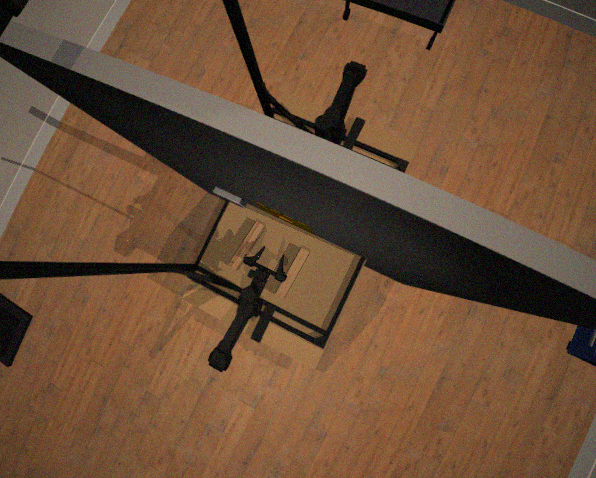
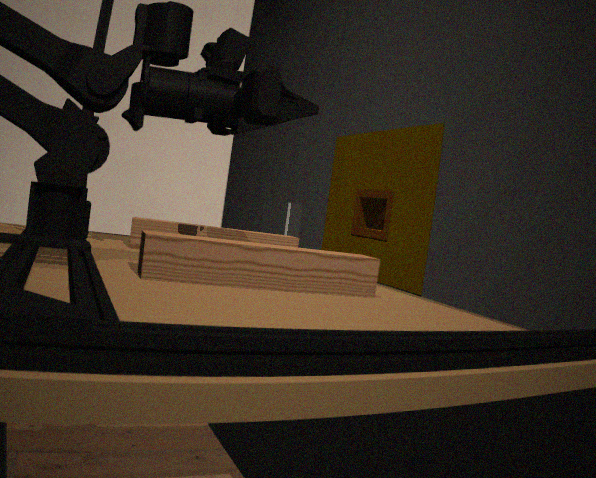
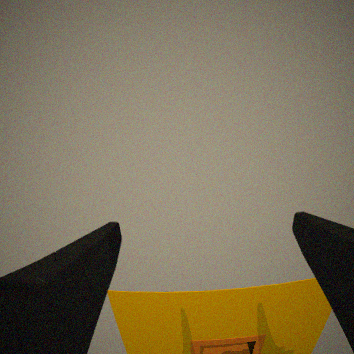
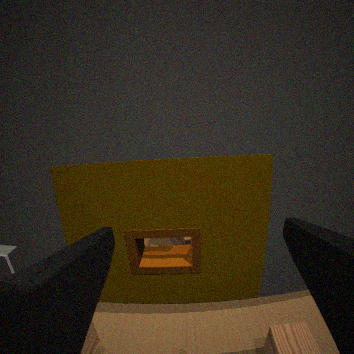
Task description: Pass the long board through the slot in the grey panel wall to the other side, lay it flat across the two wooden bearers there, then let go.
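Note:
The grey panel wall (image 1: pixel 320 157) (image 2: pixel 505 150) (image 3: pixel 200 125) (image 4: pixel 175 90) bears a yellow patch (image 2: pixel 345 170) (image 3: pixel 150 312) (image 4: pixel 100 200) around the brown-framed slot (image 2: pixel 356 217) (image 3: pixel 220 342) (image 4: pixel 162 233). Two wooden bearers lie parallel on the right arm's table: one bearer (image 1: pixel 296 270) (image 2: pixel 260 262) (image 4: pixel 295 340) and the other bearer (image 1: pixel 257 231) (image 2: pixel 160 226) (image 4: pixel 90 345). My right gripper (image 1: pixel 273 252) (image 2: pixel 316 108) (image 4: pixel 199 232) is open and empty above them, facing the wall. My left gripper (image 3: pixel 208 227) is open and empty, facing the wall's other side, above slot height. The long board cannot be made out.
The right arm's table (image 1: pixel 335 280) meets the wall. A pale bracket-like piece (image 1: pixel 228 196) (image 2: pixel 288 217) (image 4: pixel 6 250) is beside the patch. Beyond the wall, part of the left arm (image 1: pixel 345 95) shows. A dark table (image 1: pixel 400 11) is at the top.

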